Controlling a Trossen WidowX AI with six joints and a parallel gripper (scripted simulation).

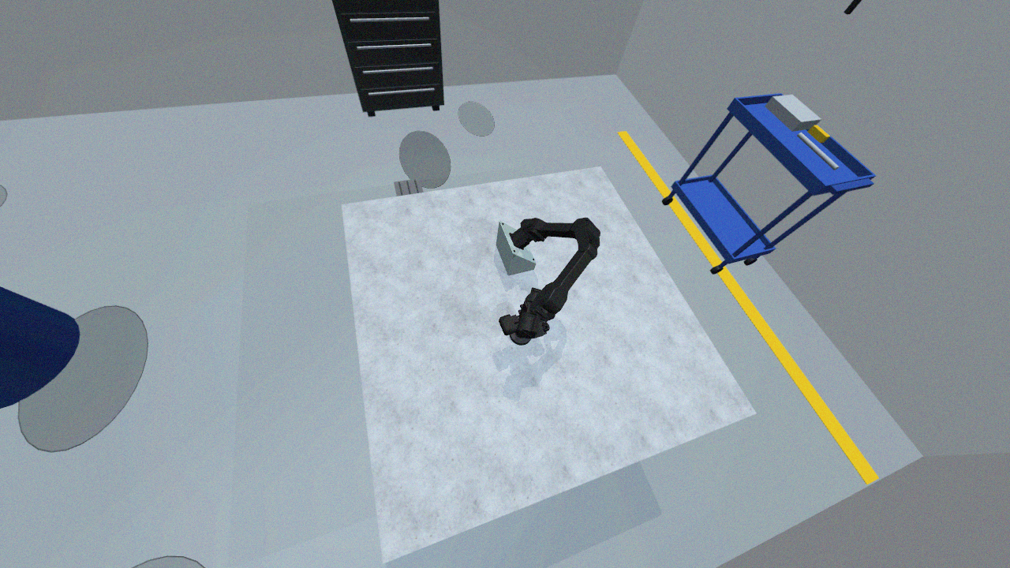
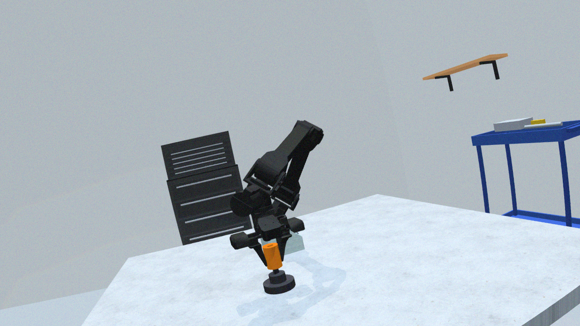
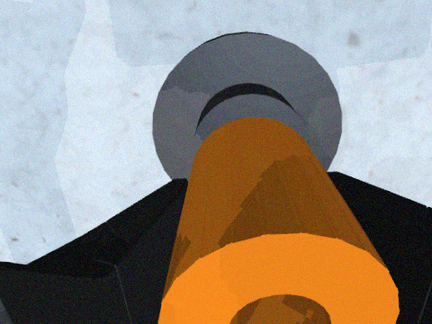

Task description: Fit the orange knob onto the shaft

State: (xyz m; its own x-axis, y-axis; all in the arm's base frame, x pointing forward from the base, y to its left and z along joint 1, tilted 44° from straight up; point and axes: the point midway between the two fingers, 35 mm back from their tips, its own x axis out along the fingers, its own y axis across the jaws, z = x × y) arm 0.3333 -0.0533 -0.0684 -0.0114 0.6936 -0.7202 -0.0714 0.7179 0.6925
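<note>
The orange knob lies 20 mm above my gripper tip. From my gripper tip the other things lie so: dark round pedestal (40 mm below).
</note>
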